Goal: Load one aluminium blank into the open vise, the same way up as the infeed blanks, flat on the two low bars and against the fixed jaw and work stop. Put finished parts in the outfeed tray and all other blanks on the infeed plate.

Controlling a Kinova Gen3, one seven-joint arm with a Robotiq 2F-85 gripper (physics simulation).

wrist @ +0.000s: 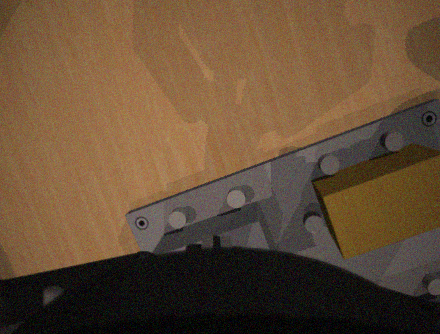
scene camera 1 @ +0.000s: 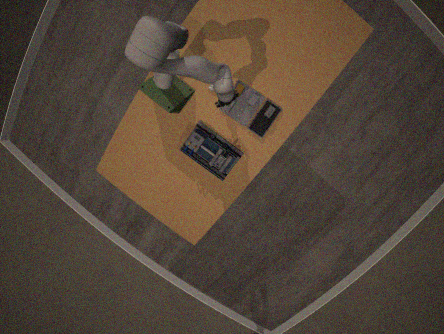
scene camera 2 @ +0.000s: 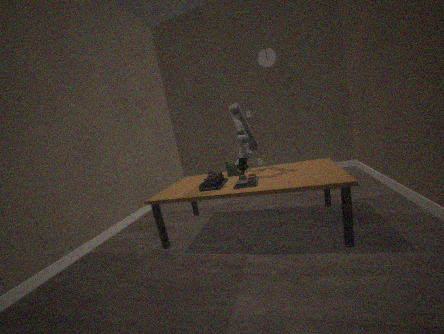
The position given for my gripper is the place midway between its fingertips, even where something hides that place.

In view: my gripper (wrist: 214, 255), a brass blank (wrist: 380, 201) and a grey infeed plate (wrist: 282, 185).
